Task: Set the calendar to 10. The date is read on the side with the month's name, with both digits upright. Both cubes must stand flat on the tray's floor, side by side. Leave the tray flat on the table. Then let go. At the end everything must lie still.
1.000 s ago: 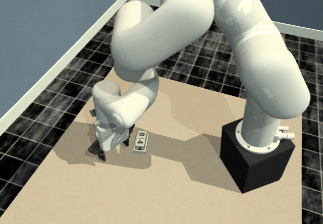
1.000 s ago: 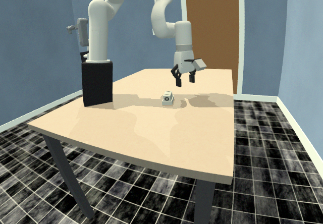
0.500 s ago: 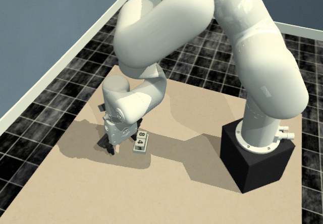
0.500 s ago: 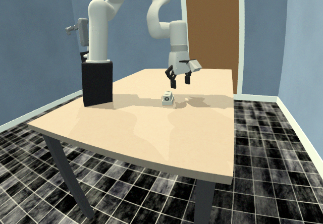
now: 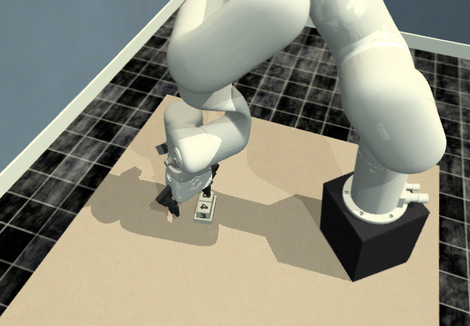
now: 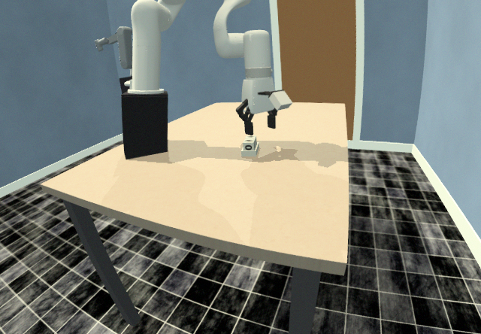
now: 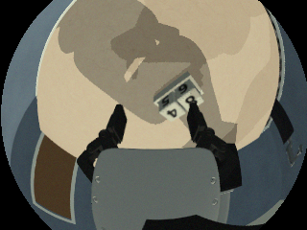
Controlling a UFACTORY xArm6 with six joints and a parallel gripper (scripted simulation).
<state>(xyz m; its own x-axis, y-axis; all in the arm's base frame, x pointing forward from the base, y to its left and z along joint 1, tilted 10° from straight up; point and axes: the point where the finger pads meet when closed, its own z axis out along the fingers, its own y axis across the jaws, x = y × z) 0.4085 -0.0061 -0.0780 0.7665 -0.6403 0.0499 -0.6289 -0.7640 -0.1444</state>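
Now: the white cube 30 mm behind my hand, 40 mm to the right of it and 40 mm below it. From my hand the other things lie so: tray 30 mm behind, 20 mm to the right, 60 mm below.
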